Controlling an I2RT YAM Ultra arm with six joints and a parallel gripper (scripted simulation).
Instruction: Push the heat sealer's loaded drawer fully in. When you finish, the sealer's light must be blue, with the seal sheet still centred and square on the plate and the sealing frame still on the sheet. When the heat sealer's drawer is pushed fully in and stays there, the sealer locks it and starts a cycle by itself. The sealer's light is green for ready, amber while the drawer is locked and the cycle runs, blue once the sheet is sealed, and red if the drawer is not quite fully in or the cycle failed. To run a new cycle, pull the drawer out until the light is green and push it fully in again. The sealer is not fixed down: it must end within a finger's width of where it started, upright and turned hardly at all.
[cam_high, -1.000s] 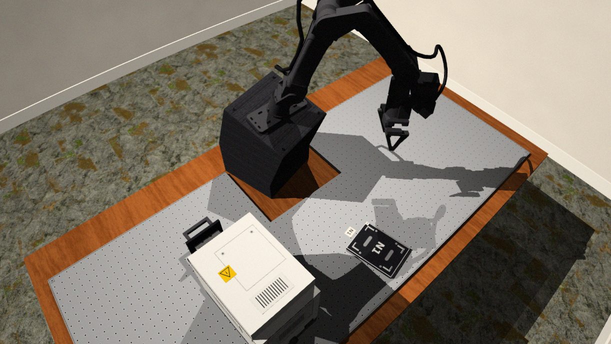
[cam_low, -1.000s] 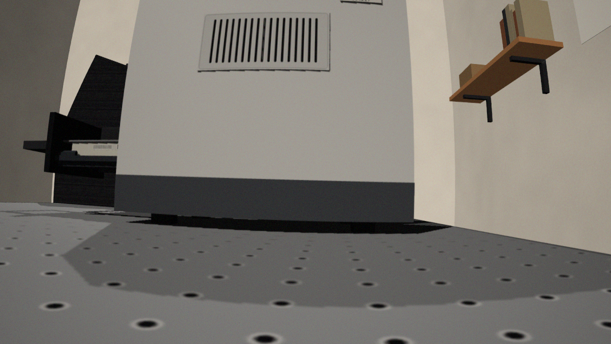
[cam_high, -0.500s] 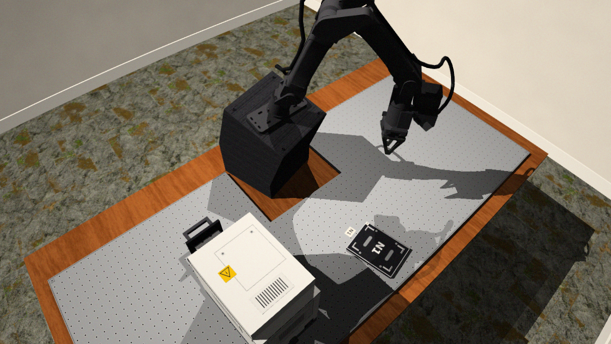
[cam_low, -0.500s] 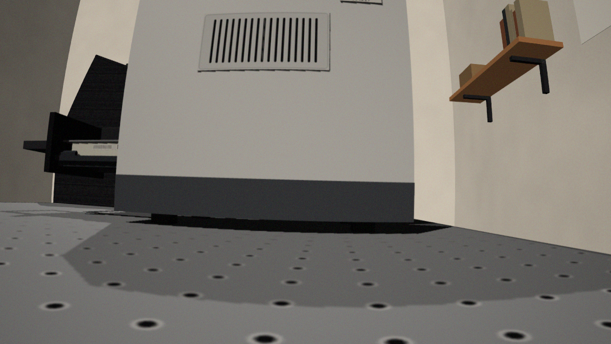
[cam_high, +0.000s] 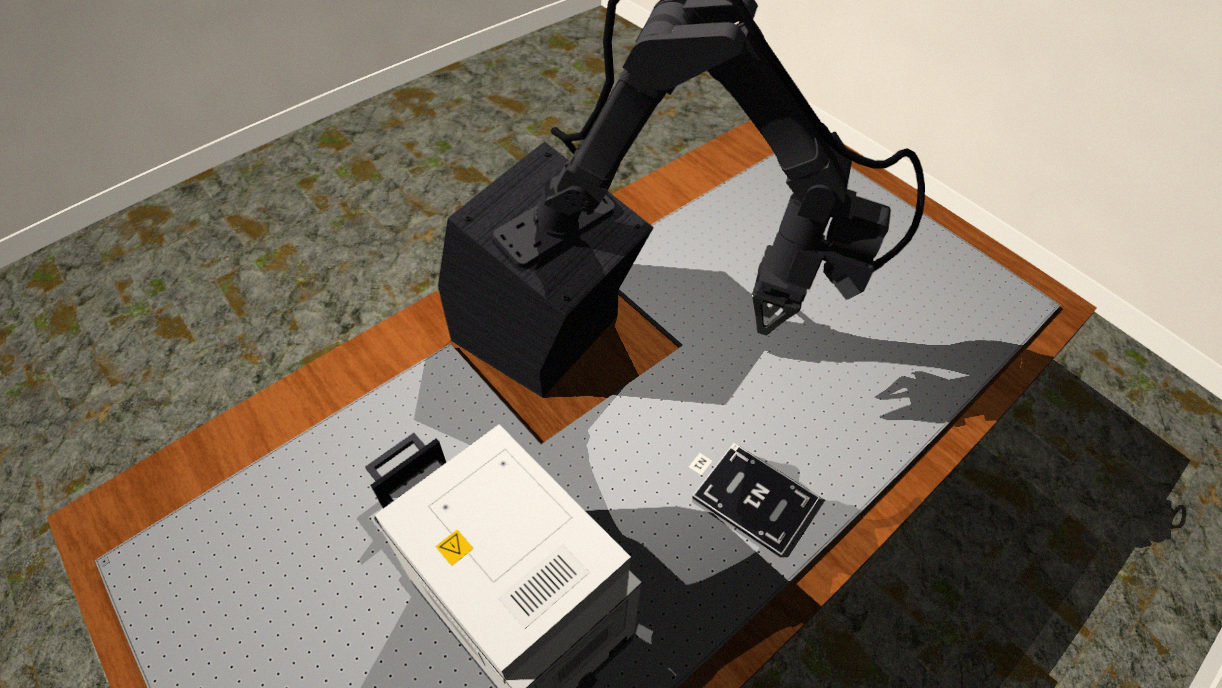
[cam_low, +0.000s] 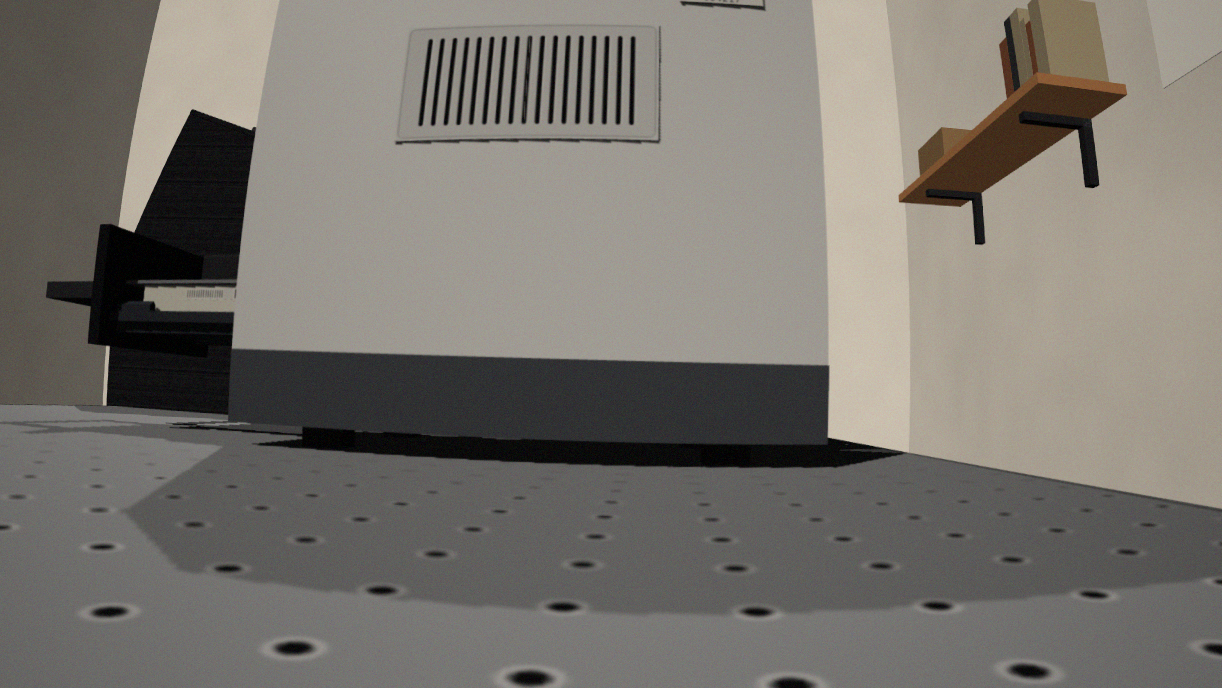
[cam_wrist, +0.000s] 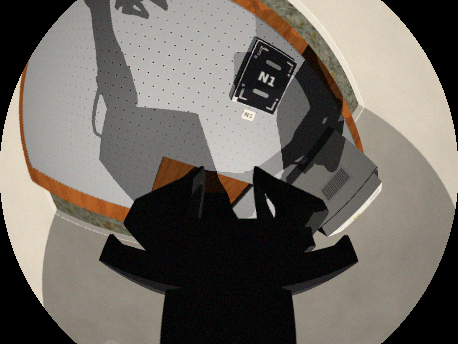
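The sealer drawer lies 190 mm behind my hand, 490 mm to the right of it and 180 mm below it.
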